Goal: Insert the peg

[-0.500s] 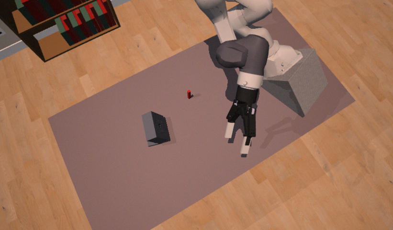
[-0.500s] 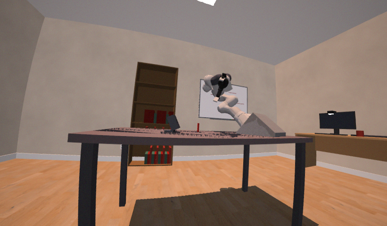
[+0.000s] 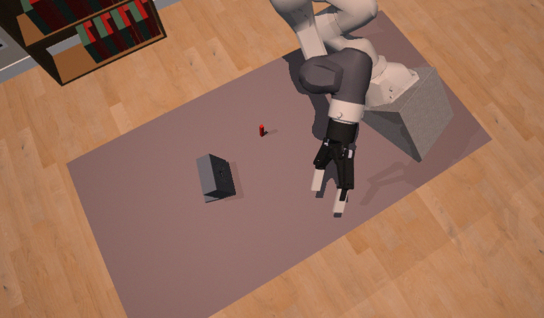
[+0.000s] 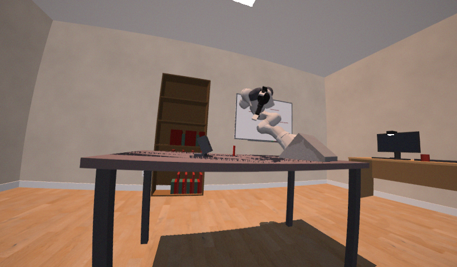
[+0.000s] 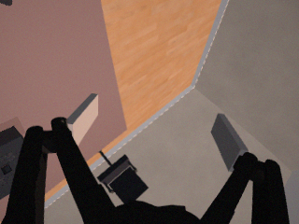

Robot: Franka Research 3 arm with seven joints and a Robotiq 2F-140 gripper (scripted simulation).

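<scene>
Now: the red peg 1 cm behind my hand, 37 cm to the right of it and 25 cm below it.
</scene>
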